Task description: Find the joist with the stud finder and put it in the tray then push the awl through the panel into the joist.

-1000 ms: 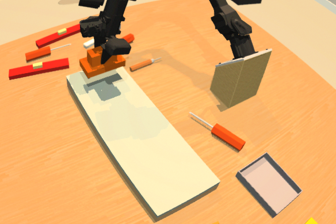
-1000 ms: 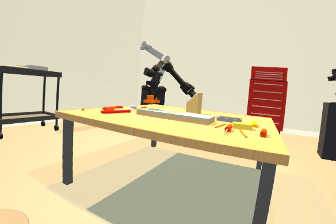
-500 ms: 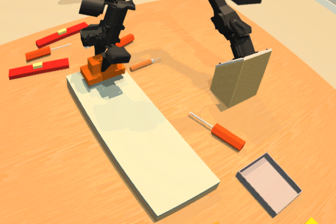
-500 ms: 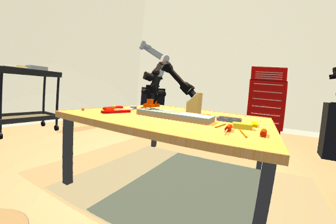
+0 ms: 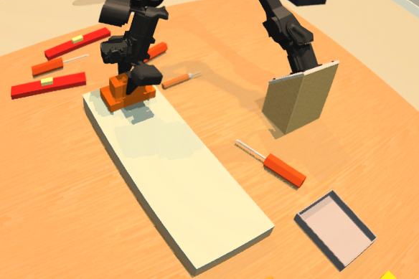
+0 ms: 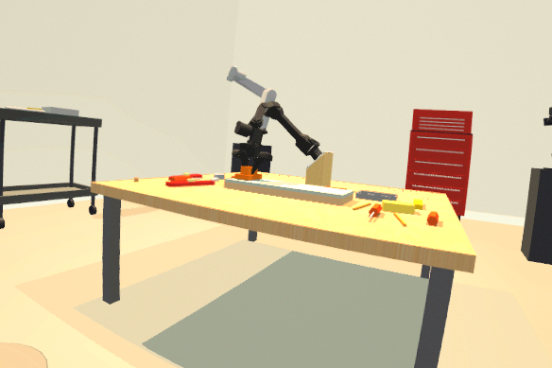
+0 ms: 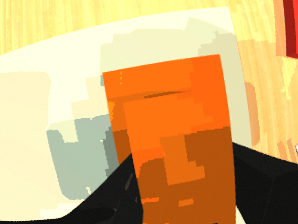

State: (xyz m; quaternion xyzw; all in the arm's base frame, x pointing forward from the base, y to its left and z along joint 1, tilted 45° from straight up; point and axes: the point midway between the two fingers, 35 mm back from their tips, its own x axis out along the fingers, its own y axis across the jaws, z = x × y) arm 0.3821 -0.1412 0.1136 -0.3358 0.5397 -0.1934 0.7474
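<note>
Now: gripper tip 40 mm past the indicator window and 30 mm below it. From my gripper tip the other things lie so: white block 50 mm behind, 240 mm to the right, 60 mm below; then awl 190 mm behind, 50 mm to the right, 60 mm below; then orange stud finder 20 mm behind, 20 mm above.
</note>
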